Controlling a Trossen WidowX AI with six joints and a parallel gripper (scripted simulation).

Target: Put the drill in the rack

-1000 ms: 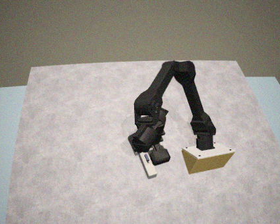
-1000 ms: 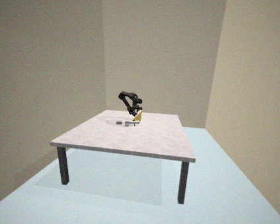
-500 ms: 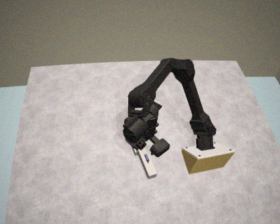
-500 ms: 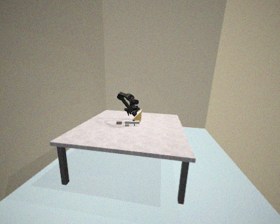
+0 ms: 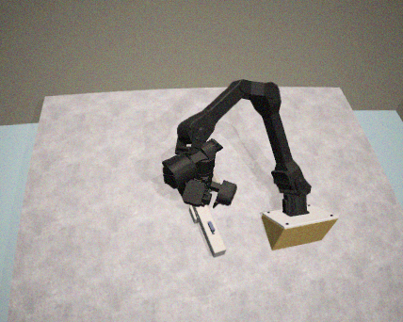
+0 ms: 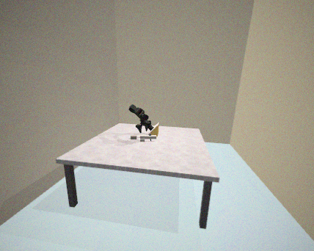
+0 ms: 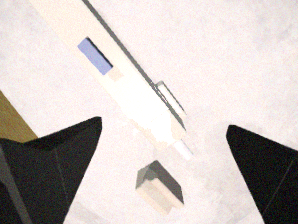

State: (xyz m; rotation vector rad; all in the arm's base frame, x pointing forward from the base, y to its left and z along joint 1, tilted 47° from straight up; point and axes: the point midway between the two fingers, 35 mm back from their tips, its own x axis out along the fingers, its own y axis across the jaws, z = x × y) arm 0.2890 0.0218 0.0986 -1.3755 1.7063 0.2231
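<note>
Now: the drill 6 cm below my gripper tip, 1 cm to the right of it and 1 cm behind it. The rest, counted from my gripper tip: rack (13 cm to the right, 9 cm below, 7 cm behind); then blue key (7 cm to the left, 6 cm below, 3 cm behind); then holder block (7 cm below, 4 cm to the left, 2 cm behind).
</note>
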